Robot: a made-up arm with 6 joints.
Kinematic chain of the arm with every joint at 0, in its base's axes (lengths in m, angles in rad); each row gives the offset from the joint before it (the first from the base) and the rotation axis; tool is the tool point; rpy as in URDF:
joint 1: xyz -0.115 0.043 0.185 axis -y
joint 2: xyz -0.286 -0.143 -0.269 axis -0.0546 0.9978 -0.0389
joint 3: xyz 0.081 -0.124 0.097 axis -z
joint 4: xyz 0 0.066 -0.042 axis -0.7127 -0.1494 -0.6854
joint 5: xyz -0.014 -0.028 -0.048 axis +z
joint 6: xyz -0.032 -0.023 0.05 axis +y
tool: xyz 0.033 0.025 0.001 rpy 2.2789 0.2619 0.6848
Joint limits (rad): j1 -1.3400..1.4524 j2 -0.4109..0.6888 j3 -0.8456..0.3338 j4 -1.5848..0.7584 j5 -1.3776..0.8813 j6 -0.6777..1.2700
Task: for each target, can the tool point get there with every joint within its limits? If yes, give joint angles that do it. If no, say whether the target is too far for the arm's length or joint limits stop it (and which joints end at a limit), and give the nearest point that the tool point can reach.
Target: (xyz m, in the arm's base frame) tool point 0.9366 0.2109 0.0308
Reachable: no: too far | nearest point 0.1849 -0.1677 -0.0697 | short by 0.848 m
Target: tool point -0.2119 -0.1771 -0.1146
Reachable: yes | joints 0.3855 0.0684 -0.1395 -1.1586 -1.0238 0.0975
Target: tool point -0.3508 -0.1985 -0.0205
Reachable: yes | joints -0.1311 0.4923 -0.4936 -0.2901 0.1334 -0.4089
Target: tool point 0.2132 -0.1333 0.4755
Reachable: no: joint limits stop it (at a limit: joint 1, joint 3, joint 4, joint 5, joint 6) | nearest point 0.1335 -0.1934 -0.0107 | short by 0.496 m
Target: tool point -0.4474 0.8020 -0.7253
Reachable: no: too far | nearest point -0.2496 -0.1661 -0.1837 | short by 1.127 m
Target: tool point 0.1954 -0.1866 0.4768
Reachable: no: joint limits stop it (at a limit: joint 1, joint 3, joint 4, joint 5, joint 6) | nearest point 0.1306 -0.1933 -0.0103 | short by 0.491 m
